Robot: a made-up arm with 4 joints.
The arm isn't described. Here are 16 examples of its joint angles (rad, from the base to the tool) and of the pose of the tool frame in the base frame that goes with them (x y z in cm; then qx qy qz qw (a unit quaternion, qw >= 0)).
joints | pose
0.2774 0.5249 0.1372 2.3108 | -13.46 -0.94 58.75 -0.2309 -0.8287 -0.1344 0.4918
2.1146 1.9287 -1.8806 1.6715 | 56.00 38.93 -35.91 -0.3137 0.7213 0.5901 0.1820
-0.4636 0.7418 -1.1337 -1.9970 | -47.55 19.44 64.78 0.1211 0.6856 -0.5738 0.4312
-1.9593 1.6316 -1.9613 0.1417 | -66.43 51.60 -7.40 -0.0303 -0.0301 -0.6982 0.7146
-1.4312 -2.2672 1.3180 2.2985 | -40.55 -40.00 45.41 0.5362 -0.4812 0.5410 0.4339
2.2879 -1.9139 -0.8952 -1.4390 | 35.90 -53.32 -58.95 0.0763 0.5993 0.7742 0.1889
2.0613 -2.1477 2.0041 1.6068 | 38.39 -54.38 -37.16 0.3526 0.7795 -0.5111 0.0833
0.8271 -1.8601 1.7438 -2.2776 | 56.19 -40.56 17.61 -0.0004 -0.3959 -0.6895 0.6065
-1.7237 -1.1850 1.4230 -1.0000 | -49.72 -64.13 6.88 -0.3014 0.1186 0.6176 0.7167
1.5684 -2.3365 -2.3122 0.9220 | 73.95 -41.94 -44.69 0.2365 -0.7483 0.4583 0.4171
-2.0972 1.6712 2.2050 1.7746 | -66.27 32.54 5.14 -0.6445 0.0465 0.2343 0.7263
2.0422 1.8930 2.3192 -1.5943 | 29.26 36.95 -26.46 0.4504 0.4087 -0.4352 0.6639
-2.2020 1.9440 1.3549 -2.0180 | -46.55 34.68 -12.28 0.3709 -0.5559 0.6336 0.3898
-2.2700 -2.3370 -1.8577 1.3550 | -91.33 -31.51 7.74 0.5247 0.0512 -0.3558 0.7717
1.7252 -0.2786 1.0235 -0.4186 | 57.04 -36.47 43.84 0.4587 0.7907 -0.1986 0.3534
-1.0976 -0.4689 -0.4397 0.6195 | -60.72 -50.23 4.44 -0.2598 -0.7516 0.1700 0.5820
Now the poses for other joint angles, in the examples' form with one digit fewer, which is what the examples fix.
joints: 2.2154 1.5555 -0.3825 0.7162
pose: 44.5 47.6 -14.2 -0.699 0.574 0.062 0.421
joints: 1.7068 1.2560 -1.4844 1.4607
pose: 68.2 29.6 25.1 -0.426 0.467 0.553 0.543
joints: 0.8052 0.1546 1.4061 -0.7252
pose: 2.9 -12.5 77.8 0.642 0.491 -0.085 0.583
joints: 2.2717 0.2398 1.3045 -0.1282
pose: 68.4 -0.3 16.0 0.205 0.709 -0.575 0.354
